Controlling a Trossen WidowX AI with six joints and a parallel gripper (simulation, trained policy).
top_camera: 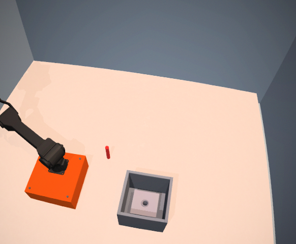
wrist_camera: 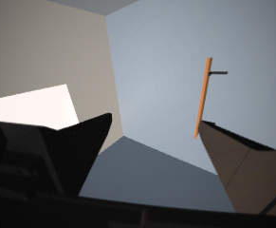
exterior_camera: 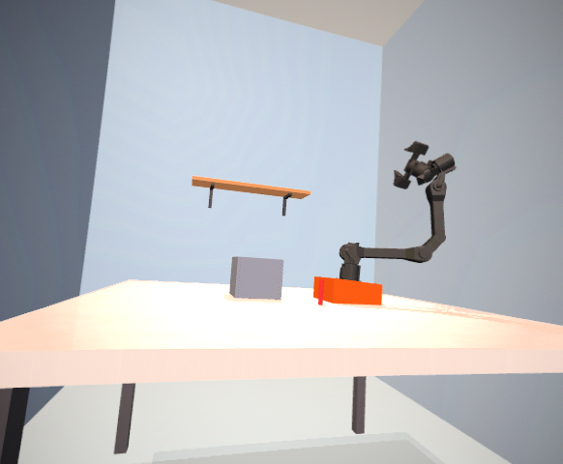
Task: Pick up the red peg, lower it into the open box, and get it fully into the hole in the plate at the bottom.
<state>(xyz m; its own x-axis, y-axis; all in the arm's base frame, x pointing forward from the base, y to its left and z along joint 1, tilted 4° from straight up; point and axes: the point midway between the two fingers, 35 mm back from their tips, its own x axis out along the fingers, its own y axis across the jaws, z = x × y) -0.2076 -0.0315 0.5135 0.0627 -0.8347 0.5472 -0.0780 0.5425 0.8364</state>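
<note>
My gripper tip is 40 cm short of the red peg, 19 cm to the right of it and 55 cm above it.
</note>
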